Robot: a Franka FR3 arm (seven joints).
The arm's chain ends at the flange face. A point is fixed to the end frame.
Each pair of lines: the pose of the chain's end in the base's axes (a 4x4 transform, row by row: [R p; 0 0 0 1], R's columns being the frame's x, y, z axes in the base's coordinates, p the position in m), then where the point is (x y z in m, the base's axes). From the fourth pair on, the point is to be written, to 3 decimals.
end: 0.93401, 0.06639, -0.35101, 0.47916; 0.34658, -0.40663, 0.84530, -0.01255; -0.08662, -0.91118, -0.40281, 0.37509; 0, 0, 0, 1
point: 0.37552 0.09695 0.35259
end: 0.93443, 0.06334, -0.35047, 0.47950; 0.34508, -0.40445, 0.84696, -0.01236; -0.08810, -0.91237, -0.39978, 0.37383; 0, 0, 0, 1
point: 0.37601 0.09738 0.35187
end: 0.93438, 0.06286, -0.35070, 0.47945; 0.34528, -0.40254, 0.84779, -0.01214; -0.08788, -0.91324, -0.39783, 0.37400; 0, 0, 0, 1
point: 0.37594 0.09765 0.35232
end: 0.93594, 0.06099, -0.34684, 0.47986; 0.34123, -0.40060, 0.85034, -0.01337; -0.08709, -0.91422, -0.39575, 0.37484; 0, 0, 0, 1
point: 0.377 0.097 0.353
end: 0.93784, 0.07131, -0.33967, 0.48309; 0.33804, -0.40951, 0.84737, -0.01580; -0.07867, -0.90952, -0.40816, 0.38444; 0, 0, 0, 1
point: 0.381 0.095 0.361
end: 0.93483, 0.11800, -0.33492, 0.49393; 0.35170, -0.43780, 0.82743, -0.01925; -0.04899, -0.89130, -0.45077, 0.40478; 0, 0, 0, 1
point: 0.391 0.088 0.373
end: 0.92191, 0.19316, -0.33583, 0.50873; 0.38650, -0.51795, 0.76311, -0.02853; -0.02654, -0.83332, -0.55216, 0.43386; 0, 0, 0, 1
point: 0.404 0.071 0.385
